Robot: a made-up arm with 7 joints. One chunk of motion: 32 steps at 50 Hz.
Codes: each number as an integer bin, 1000 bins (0 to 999) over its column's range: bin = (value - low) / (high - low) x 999, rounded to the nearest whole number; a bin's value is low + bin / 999 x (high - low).
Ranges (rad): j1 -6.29..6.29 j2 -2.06..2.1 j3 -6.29..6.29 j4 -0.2..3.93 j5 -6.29..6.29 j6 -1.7..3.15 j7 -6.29..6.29
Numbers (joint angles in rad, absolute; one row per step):
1: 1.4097 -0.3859 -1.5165 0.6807 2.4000 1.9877 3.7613
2: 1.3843 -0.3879 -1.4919 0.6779 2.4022 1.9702 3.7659
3: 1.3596 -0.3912 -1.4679 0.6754 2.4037 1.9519 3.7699
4: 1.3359 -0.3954 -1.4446 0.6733 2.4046 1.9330 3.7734
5: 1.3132 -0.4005 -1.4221 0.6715 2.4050 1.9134 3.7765
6: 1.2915 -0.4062 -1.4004 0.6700 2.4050 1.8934 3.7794
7: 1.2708 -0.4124 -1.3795 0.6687 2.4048 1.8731 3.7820
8: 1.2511 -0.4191 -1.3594 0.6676 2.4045 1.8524 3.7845
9: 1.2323 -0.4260 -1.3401 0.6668 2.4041 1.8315 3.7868
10: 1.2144 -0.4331 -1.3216 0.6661 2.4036 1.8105 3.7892
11: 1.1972 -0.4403 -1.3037 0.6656 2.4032 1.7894 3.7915
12: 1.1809 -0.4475 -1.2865 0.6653 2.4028 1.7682 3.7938
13: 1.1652 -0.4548 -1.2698 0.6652 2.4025 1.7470 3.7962
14: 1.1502 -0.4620 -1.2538 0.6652 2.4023 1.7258 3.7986
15: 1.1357 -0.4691 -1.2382 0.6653 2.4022 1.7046 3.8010
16: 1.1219 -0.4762 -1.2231 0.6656 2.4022 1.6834 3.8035
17: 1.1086 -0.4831 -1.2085 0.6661 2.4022 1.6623 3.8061
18: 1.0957 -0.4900 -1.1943 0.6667 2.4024 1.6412 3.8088
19: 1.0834 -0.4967 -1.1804 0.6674 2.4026 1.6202 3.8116
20: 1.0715 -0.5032 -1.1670 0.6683 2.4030 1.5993 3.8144
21: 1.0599 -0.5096 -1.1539 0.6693 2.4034 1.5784 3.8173
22: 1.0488 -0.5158 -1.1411 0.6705 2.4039 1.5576 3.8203
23: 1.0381 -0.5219 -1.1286 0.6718 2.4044 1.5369 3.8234
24: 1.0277 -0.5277 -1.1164 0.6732 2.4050 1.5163 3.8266
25: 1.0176 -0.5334 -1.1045 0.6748 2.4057 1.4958 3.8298
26: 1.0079 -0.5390 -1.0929 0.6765 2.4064 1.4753 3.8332
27: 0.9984 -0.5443 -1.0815 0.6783 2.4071 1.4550 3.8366
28: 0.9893 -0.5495 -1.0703 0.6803 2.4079 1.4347 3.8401
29: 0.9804 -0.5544 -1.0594 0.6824 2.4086 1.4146 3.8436
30: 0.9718 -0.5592 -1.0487 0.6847 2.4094 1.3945 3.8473
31: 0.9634 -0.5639 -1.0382 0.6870 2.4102 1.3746 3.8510
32: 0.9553 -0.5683 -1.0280 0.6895 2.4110 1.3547 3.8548
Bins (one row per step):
1: 611 402 379 213 690 760 798
2: 609 402 381 212 690 756 799
3: 607 401 383 212 690 752 799
4: 606 400 385 211 690 748 799
5: 604 399 387 211 690 744 799
6: 602 397 388 210 690 740 800
7: 600 396 390 210 690 736 800
8: 599 394 392 210 690 732 800
9: 597 392 393 210 690 727 800
10: 596 391 395 209 690 723 800
11: 595 389 396 209 690 719 801
12: 593 387 397 209 690 714 801
13: 592 385 399 209 690 710 801
14: 591 384 400 209 690 706 801
15: 590 382 401 209 690 701 801
16: 589 380 402 209 690 697 802
17: 588 379 404 209 690 693 802
18: 587 377 405 210 690 688 802
19: 586 375 406 210 690 684 802
20: 585 374 407 210 690 680 802
21: 584 372 408 210 690 675 803
22: 583 371 409 211 690 671 803
23: 582 369 410 211 690 667 803
24: 581 368 411 211 690 662 803
25: 580 367 412 212 691 658 804
26: 580 365 413 212 691 654 804
27: 579 364 414 212 691 650 804
28: 578 363 415 213 691 646 804
29: 577 362 415 213 691 642 805
30: 577 360 416 214 691 637 805
31: 576 359 417 215 691 633 805
32: 575 358 418 215 691 629 806

